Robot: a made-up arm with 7 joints.
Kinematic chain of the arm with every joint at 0, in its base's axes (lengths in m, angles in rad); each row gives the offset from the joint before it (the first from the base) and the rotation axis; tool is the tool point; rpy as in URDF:
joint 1: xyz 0 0 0.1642 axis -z
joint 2: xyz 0 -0.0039 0.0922 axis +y
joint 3: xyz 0 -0.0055 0.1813 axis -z
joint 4: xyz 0 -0.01 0.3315 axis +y
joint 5: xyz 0 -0.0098 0.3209 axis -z
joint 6: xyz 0 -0.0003 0.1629 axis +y
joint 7: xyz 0 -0.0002 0.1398 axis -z
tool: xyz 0 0 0 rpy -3.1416 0 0
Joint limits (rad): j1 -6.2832..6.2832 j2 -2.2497..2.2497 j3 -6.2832..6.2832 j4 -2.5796..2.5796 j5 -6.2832..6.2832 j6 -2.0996..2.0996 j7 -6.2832..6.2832
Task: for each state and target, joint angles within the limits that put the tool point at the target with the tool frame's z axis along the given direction. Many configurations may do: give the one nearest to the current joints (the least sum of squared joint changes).
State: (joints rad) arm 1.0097 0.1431 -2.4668 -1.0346 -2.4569 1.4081 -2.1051
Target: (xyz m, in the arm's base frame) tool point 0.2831 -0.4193 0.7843 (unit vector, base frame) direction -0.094 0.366 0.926
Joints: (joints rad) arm 0.6448 -0.0166 -2.8329 -1.2834 -3.0010 1.5103 -2.1051
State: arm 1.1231 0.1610 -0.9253 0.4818 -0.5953 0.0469 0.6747
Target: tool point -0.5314 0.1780 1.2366 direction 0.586 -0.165 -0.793
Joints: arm 0.4913 -0.4023 -0.4447 -0.2319 -0.3792 -0.0446 0.6747
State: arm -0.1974 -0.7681 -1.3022 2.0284 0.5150 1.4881 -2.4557
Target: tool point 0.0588 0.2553 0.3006 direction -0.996 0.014 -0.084
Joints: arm 0.1082 -0.8920 -1.8120 2.5771 0.9965 0.9662 -2.4557
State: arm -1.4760 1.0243 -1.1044 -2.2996 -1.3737 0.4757 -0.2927
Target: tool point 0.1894 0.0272 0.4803 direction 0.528 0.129 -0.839
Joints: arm -1.2946 1.6707 -1.0251 -2.5779 -1.7549 1.2614 -0.2927
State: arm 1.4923 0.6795 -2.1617 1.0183 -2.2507 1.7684 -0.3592
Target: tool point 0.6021 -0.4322 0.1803 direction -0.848 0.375 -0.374
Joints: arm 1.4057 1.3738 -1.1427 1.7628 -2.4453 1.0771 -0.3592
